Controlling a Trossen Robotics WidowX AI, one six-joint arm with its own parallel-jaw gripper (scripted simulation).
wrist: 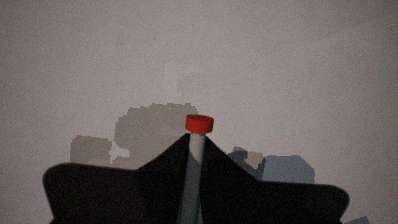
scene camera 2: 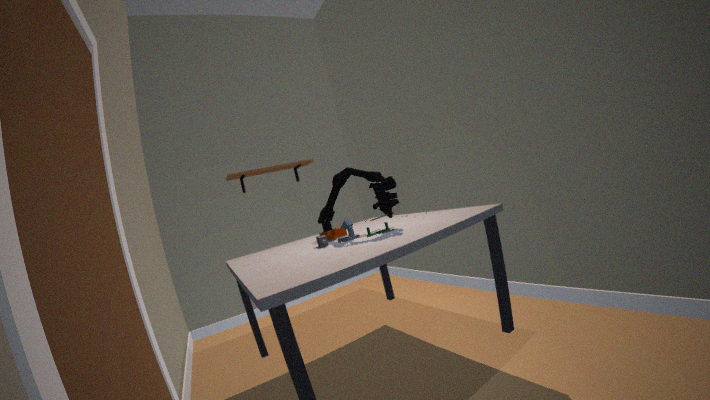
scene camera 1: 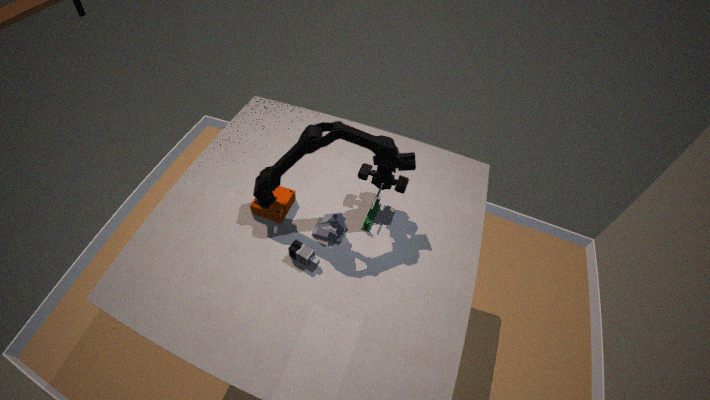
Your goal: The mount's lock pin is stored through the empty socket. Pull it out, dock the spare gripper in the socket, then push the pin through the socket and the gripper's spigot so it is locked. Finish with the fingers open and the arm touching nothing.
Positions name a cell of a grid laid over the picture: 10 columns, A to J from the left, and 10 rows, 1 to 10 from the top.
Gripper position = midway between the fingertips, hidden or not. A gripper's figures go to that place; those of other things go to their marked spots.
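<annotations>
Mount (scene camera 1: E6), 1.28 m from the lens. My gripper (scene camera 1: F5), 1.36 m from the lens.
</annotations>
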